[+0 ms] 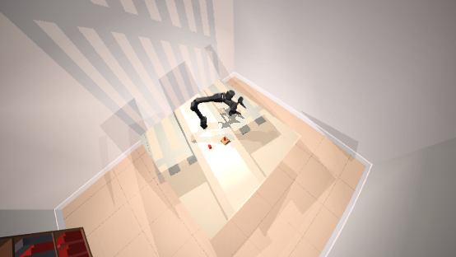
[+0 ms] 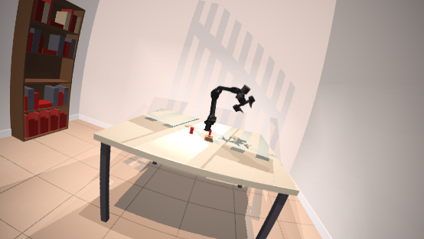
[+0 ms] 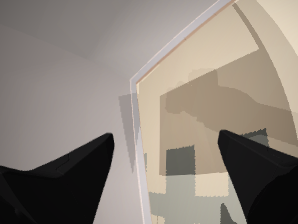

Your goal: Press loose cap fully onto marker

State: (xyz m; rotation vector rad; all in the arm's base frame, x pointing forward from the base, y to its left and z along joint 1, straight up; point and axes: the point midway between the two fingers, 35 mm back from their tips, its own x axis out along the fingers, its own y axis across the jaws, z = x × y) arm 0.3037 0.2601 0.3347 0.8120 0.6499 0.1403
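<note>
Right now the red cap is 8 cm behind my gripper tip, 39 cm to the right of it and 29 cm below it. The rest, counted from my gripper tip: wooden holder block 3 cm behind, 23 cm to the right, 30 cm below.
</note>
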